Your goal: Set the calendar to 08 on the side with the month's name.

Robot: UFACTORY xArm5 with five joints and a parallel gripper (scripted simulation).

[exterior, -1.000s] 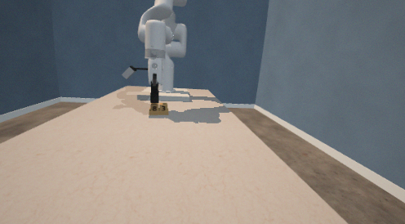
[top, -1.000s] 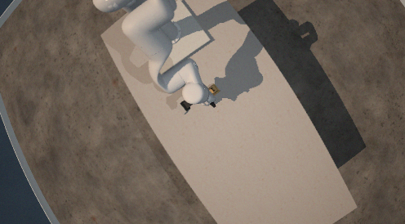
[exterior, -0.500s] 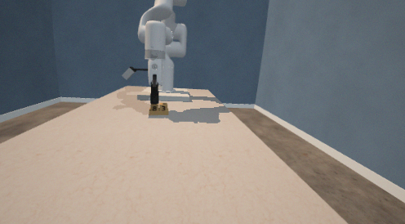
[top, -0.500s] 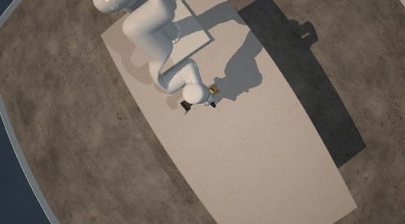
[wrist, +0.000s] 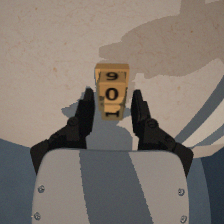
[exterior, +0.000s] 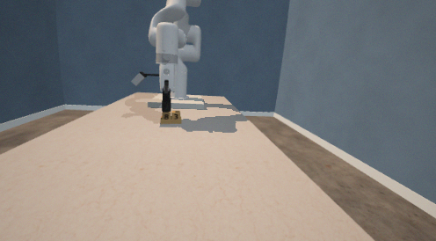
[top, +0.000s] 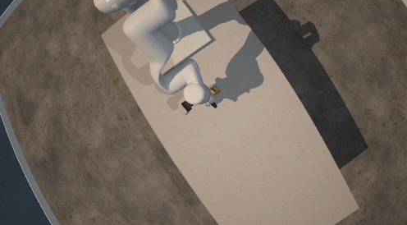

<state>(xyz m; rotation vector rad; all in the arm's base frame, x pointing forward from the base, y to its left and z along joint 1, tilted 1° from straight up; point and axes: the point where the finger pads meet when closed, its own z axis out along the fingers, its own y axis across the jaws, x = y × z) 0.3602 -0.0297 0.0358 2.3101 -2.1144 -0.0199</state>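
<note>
My gripper is now 2 cm to the right of the wooden calendar tray and 6 cm above it.
</note>
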